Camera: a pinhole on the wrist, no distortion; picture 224 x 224 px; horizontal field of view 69.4 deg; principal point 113.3 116.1 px. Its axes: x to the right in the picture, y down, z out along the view. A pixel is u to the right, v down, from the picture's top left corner.
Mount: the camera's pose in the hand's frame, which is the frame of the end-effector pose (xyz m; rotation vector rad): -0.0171 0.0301 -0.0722 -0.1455 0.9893 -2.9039
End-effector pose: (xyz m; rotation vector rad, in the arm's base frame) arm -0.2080 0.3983 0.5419 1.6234 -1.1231 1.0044
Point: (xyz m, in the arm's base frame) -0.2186 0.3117 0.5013
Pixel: 132 9
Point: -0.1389 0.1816 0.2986
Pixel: 200 49
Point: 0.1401 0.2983 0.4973
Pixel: 98 175
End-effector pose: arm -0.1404 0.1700 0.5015 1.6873 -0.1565 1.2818
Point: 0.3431 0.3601 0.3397
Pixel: 79 196
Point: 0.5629 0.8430 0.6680
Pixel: outside the picture
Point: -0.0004 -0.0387 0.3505
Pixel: 201 50
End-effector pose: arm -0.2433 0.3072 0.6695 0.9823 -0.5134 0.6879
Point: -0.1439 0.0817 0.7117
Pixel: 107 96
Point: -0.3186 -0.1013 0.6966
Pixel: 182 41
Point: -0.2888 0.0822 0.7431
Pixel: 146 19
